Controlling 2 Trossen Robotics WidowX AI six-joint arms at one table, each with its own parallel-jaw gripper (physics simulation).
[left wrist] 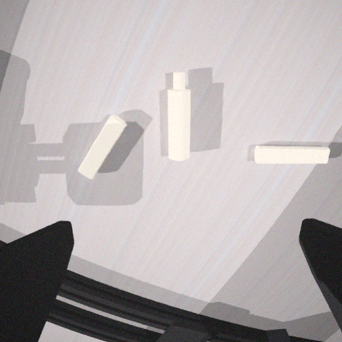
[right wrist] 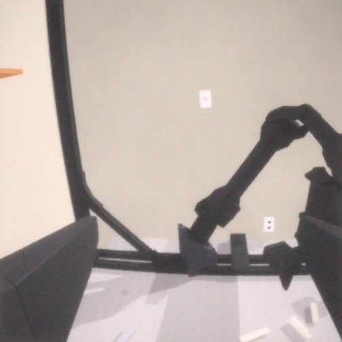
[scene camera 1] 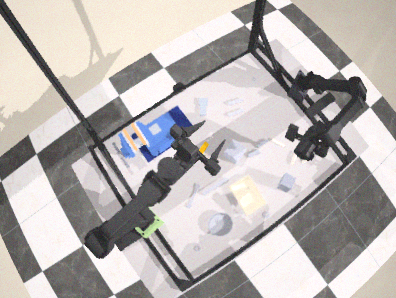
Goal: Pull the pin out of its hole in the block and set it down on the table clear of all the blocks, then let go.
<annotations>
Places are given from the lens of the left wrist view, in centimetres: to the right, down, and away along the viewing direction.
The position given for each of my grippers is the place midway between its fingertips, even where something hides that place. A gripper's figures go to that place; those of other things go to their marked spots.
my left gripper [left wrist: 188,233]: 1, 2, 10
cream pin [left wrist: 178,97]: 1, -5, 18
</annotations>
